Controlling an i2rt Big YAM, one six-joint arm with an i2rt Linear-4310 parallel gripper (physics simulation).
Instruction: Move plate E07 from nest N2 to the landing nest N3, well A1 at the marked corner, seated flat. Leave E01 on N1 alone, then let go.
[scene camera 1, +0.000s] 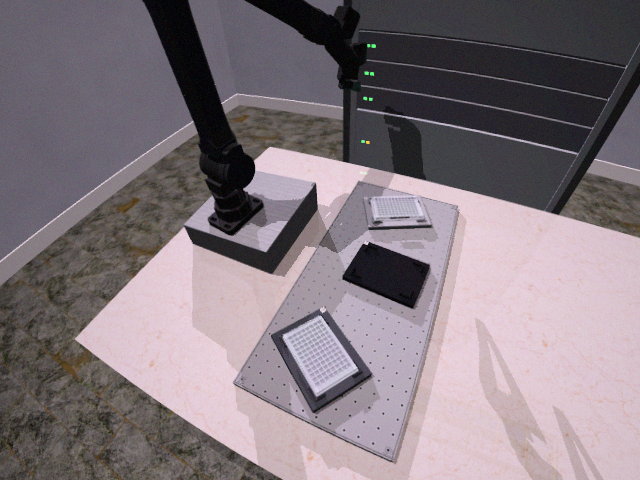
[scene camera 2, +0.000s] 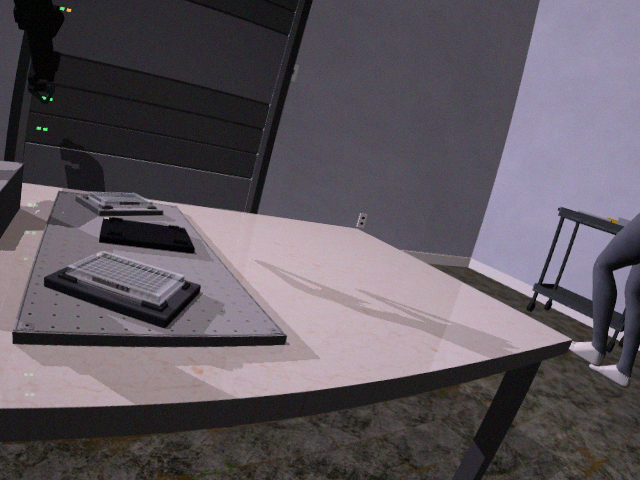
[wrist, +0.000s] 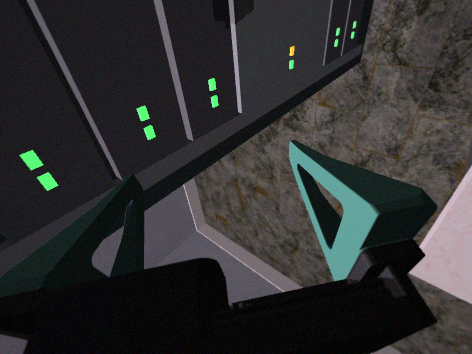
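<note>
My gripper (scene camera 1: 349, 85) (scene camera 2: 43, 95) (wrist: 213, 164) is open and empty, high above the table beyond the plates. A black nest (scene camera 1: 386, 273) (scene camera 2: 147, 235) without a plate lies mid-board, a white mark at one corner in scene camera 1. A clear-white well plate (scene camera 1: 320, 354) (scene camera 2: 126, 276) sits on the near dark grey nest (scene camera 1: 333, 328) (scene camera 2: 178, 304), which also has a white corner mark. Another well plate (scene camera 1: 397, 207) (scene camera 2: 121, 198) sits on the far light grey nest (scene camera 1: 400, 224). Labels are unreadable, so I cannot tell E07 from E01. No plate shows in the wrist view.
The nests stand on a perforated grey board (scene camera 1: 398, 330) (scene camera 2: 232, 315) on the pale table (scene camera 1: 516, 289) (scene camera 2: 361, 320). The arm's base stands on a grey block (scene camera 1: 289, 193) left of the board. A dark rack cabinet (scene camera 1: 353, 129) stands behind. A person's legs (scene camera 2: 607, 289) show beside a cart at right.
</note>
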